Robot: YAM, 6 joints.
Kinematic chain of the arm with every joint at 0, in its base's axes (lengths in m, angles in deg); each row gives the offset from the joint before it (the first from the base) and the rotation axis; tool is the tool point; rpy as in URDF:
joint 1: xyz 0 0 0.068 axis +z
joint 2: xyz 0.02 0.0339 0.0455 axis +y
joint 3: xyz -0.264 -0.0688 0 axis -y
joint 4: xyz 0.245 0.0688 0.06 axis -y
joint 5: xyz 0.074 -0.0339 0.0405 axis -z
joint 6: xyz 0.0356 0 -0.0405 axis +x
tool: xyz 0 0 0 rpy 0 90 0
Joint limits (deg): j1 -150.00..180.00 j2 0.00..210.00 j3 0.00..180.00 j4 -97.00..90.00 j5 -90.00..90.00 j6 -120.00..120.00
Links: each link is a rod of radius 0.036 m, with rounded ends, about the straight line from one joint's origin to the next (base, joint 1, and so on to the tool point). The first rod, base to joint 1, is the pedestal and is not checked.
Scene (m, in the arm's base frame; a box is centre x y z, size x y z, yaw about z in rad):
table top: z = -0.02
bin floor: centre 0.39 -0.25 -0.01 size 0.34 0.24 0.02 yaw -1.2
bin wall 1: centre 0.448 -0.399 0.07 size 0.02 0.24 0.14 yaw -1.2
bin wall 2: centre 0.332 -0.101 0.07 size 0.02 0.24 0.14 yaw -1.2
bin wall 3: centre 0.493 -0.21 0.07 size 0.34 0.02 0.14 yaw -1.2
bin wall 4: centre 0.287 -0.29 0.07 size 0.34 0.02 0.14 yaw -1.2
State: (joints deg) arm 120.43 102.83 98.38 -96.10 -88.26 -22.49
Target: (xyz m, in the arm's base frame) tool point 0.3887 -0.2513 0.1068
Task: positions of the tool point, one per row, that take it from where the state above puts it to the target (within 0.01 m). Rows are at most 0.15 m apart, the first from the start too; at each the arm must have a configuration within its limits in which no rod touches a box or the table.
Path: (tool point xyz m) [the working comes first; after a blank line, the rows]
Joints at the target: -37.29 147.15 115.70 -74.26 -86.59 -22.49
Straight joint move there: touches bin wall 2, bin wall 3.

1: -0.1252 0.3057 0.3326
2: -0.0460 0.3418 0.3266
3: 0.0431 0.3565 0.3203
4: 0.1364 0.3473 0.3134
5: 0.2274 0.3131 0.3059
6: 0.3090 0.2547 0.2980
7: 0.3749 0.1748 0.2896
8: 0.4194 0.0778 0.2808
9: 0.4380 -0.0303 0.2715
10: 0.4280 -0.1426 0.2618
11: 0.3887 -0.2513 0.2516
12: 0.3887 -0.2513 0.1068

